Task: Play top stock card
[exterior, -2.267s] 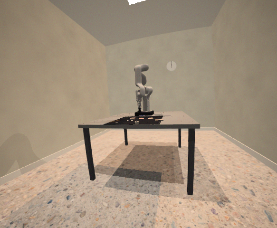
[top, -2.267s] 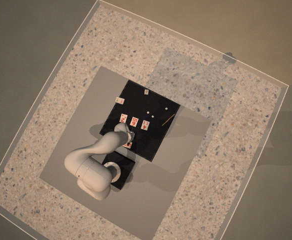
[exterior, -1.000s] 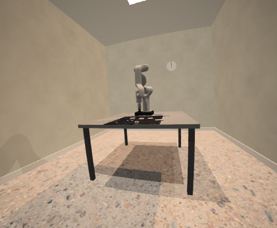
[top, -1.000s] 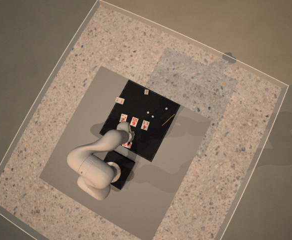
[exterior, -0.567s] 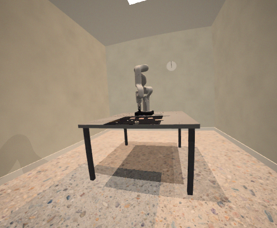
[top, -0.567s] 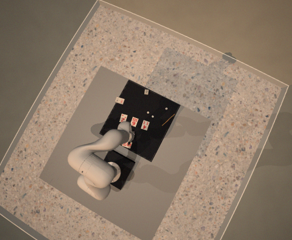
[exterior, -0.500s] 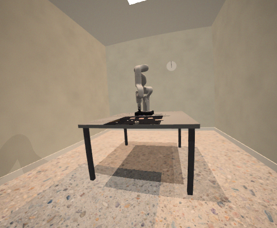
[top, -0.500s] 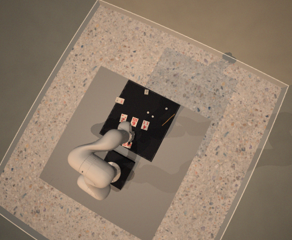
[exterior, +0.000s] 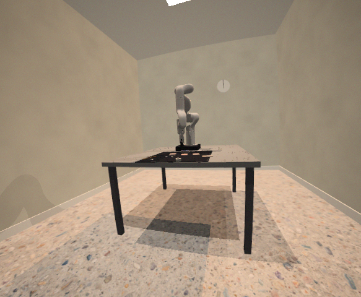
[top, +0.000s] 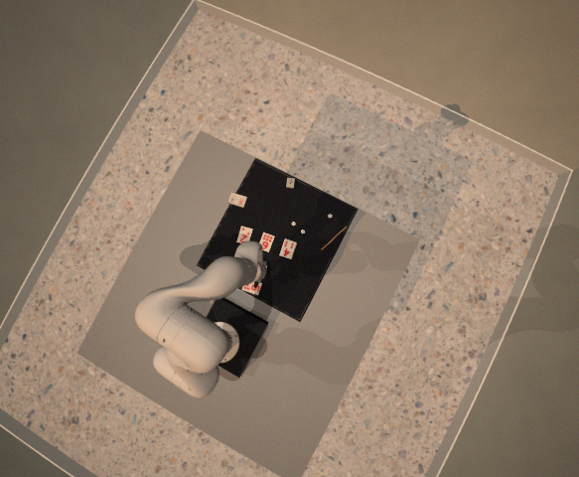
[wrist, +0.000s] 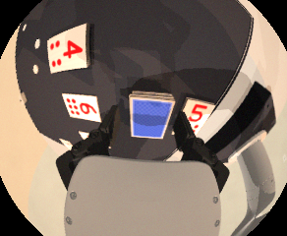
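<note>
Right now the red 5 card is 100 mm behind my hand, 50 mm below it and 20 mm to the left of it. From my hand the other things lie so: black card cloth (180 mm ahead, 70 mm below, 10 mm to the left); thin wooden stick (290 mm ahead, 260 mm to the right, 50 mm below); small block (460 mm ahead, 60 mm to the left, 40 mm below).
</note>
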